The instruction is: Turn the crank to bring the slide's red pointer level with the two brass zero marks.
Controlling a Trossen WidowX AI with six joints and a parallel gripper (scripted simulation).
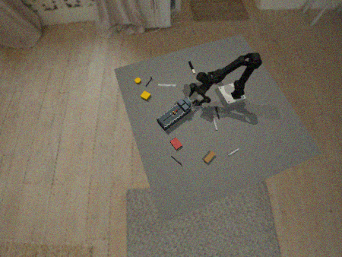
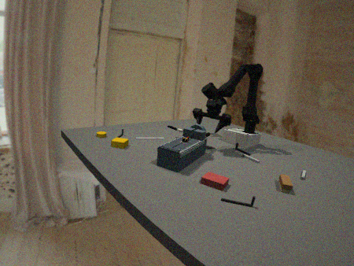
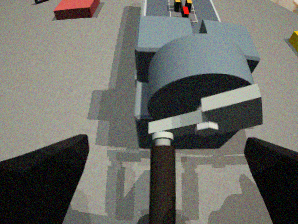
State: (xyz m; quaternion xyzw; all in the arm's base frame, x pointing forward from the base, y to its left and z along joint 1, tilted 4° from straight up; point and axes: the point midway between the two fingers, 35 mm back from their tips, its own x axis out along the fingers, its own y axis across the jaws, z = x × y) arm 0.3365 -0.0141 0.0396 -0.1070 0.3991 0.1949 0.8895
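The dark handle is 2 cm behind my gripper tip, 1 cm to the right of it and 2 cm below it. Also, from my gripper tip: red pointer (14 cm ahead, 4 cm to the left, 2 cm below); yellow block (34 cm ahead, 18 cm to the right, 8 cm below); red block (19 cm ahead, 26 cm to the left, 9 cm below).
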